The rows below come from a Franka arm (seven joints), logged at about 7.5 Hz.
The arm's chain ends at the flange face. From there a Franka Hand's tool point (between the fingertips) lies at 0.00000 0.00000 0.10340 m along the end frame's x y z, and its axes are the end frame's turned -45 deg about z.
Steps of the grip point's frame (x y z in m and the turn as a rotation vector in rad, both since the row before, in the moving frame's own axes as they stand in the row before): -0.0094 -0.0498 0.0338 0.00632 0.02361 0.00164; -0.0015 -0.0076 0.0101 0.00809 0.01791 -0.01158; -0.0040 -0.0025 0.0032 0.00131 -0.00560 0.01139; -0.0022 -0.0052 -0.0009 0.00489 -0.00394 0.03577; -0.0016 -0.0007 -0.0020 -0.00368 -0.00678 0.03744; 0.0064 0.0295 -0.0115 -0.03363 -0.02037 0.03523
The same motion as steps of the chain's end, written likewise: -0.0431 -0.0264 0.0338 0.02116 0.01223 0.00164; -0.0071 -0.0024 0.0101 0.01838 0.00694 -0.01158; -0.0041 0.0007 0.0032 -0.00303 -0.00489 0.01139; -0.0046 -0.0020 -0.0009 0.00067 -0.00624 0.03577; -0.0014 -0.0001 -0.0020 -0.00740 -0.00219 0.03744; 0.0245 0.0124 -0.0114 -0.03818 0.00938 0.03523
